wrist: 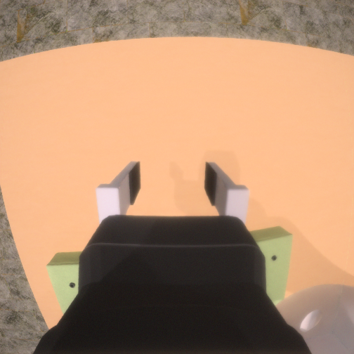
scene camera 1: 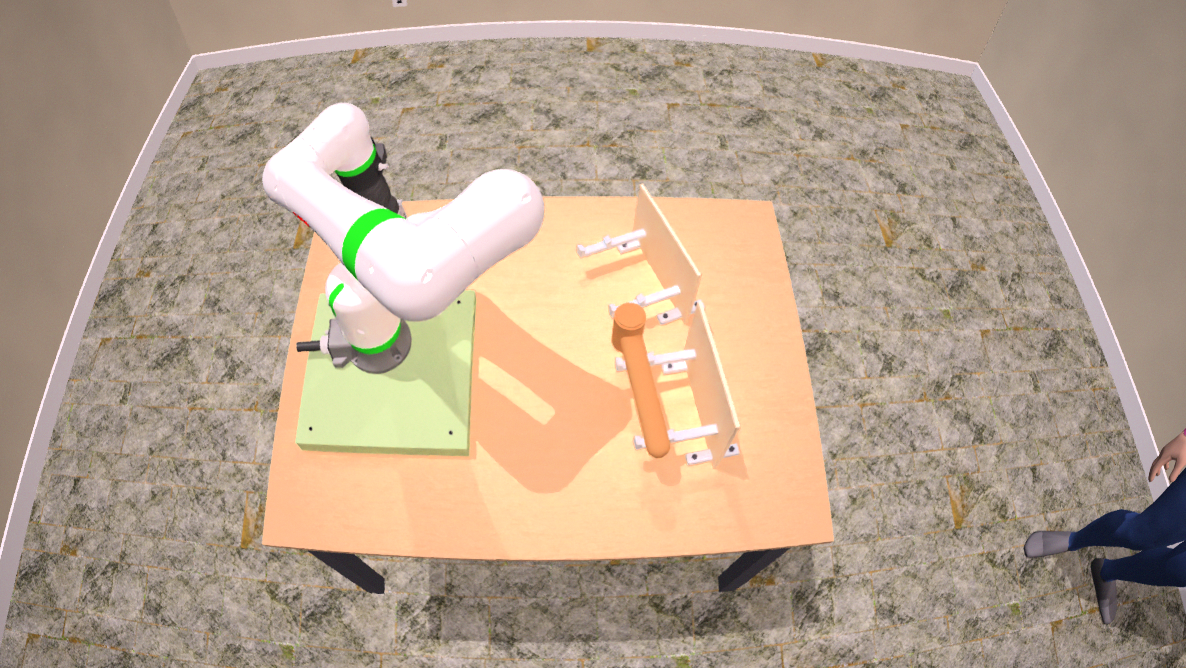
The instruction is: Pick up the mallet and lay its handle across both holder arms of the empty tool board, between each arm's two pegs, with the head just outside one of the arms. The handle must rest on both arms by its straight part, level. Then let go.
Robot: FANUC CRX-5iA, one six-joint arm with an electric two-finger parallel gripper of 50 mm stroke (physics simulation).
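Where they show: arm's base at its link origin: (scene camera 1: 379, 343).
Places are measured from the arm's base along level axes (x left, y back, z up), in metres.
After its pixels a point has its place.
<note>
The orange mallet (scene camera 1: 644, 383) @[x -0.188, y -0.534, z 0.101 m] lies with its straight handle across both white holder arms of the near tool board (scene camera 1: 715, 377) @[x -0.205, y -0.662, z 0.136 m]. The handle crosses the upper arm (scene camera 1: 682, 356) @[x -0.113, y -0.626, z 0.057 m] and the lower arm (scene camera 1: 702, 433) @[x -0.282, y -0.638, z 0.057 m], and appears to lie between each arm's two pegs. It looks about level. The head (scene camera 1: 629, 317) @[x -0.059, y -0.520, z 0.129 m] is just outside the upper arm, close to an arm of the other board; whether they touch is unclear. My gripper (wrist: 172, 174) is open and empty, high over the table, away from the mallet. In the scene view the robot's arm hides its fingers.
A second tool board (scene camera 1: 668, 248) @[x 0.128, y -0.632, z 0.092 m] stands behind, with two holder arms (scene camera 1: 626, 239) @[x 0.204, y -0.556, z 0.033 m] (scene camera 1: 659, 297) @[x 0.044, y -0.606, z 0.033 m] carrying no tool. The robot stands on a green base plate (scene camera 1: 381, 423) @[x -0.189, y -0.011, z 0.001 m] (wrist: 280, 250) at the left of the wooden table (scene camera 1: 547, 522) @[x -0.403, y -0.333, z -0.040 m] (wrist: 172, 90). A person's legs show at the far right.
</note>
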